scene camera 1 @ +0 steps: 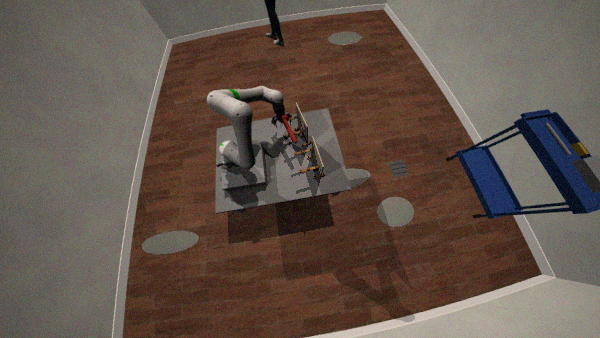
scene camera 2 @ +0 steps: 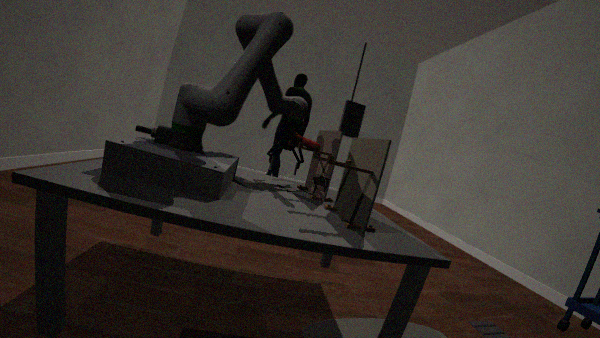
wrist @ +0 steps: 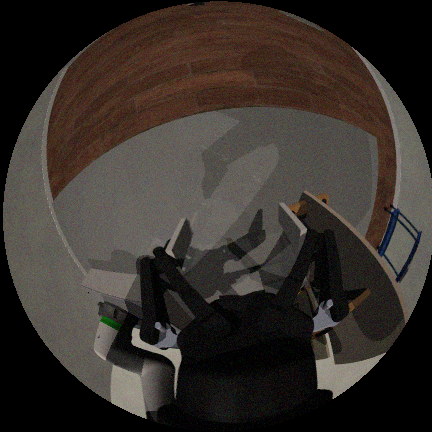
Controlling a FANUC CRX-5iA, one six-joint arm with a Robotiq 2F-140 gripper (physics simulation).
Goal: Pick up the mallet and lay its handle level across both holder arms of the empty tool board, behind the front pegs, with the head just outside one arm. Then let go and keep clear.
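Pixels of known places: gripper, fingertip midpoint: (scene camera 1: 283, 125) (scene camera 2: 282, 172) (wrist: 233, 219); arm's base at its link origin: (scene camera 2: 183, 147) (wrist: 120, 311).
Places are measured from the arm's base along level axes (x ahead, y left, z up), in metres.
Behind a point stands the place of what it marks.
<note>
A long red thing (scene camera 1: 289, 129) @[x 0.501, y 0.029, z 0.154 m] (scene camera 2: 308, 143) @[x 0.490, y -0.038, z 0.134 m], seemingly the mallet, slants beside my gripper's body, in front of the far board (scene camera 1: 301, 120) @[x 0.622, y 0.082, z 0.147 m] (wrist: 345, 260) @[x 0.619, y 0.161, z 0.042 m]; its supports are unclear. It is not visible in the wrist view. My gripper (scene camera 1: 280, 121) @[x 0.479, y 0.227, z -0.045 m] (scene camera 2: 286, 162) @[x 0.479, y 0.227, z -0.045 m] (wrist: 233, 219) @[x 0.479, y 0.227, z -0.045 m] is open, pointing down above the table, with nothing between its fingers. The near board (scene camera 1: 317, 156) @[x 0.632, y -0.268, z 0.142 m] (scene camera 2: 370, 150) @[x 0.631, y -0.286, z 0.161 m] stands upright; its two arms stick out toward the robot, one arm (scene camera 1: 308, 170) @[x 0.536, y -0.335, z 0.091 m] nearer scene camera 2, the other arm (scene camera 1: 302, 151) @[x 0.543, y -0.172, z 0.106 m] nearer the far board. No tool shows clearly on it.
The robot's grey base block (scene camera 1: 245, 177) @[x 0.022, y -0.184, z -0.008 m] (scene camera 2: 165, 172) @[x 0.003, y -0.249, z -0.057 m] stands on the grey table (scene camera 1: 325, 120) @[x 0.902, y 0.178, z -0.103 m] (scene camera 2: 260, 220) @[x 0.289, y -0.391, z -0.103 m]. The far board rises close to my right finger in the wrist view. A person (scene camera 1: 274, 22) (scene camera 2: 300, 97) stands beyond the table. A blue cart (scene camera 1: 487, 180) (wrist: 389, 235) stands off to the right.
</note>
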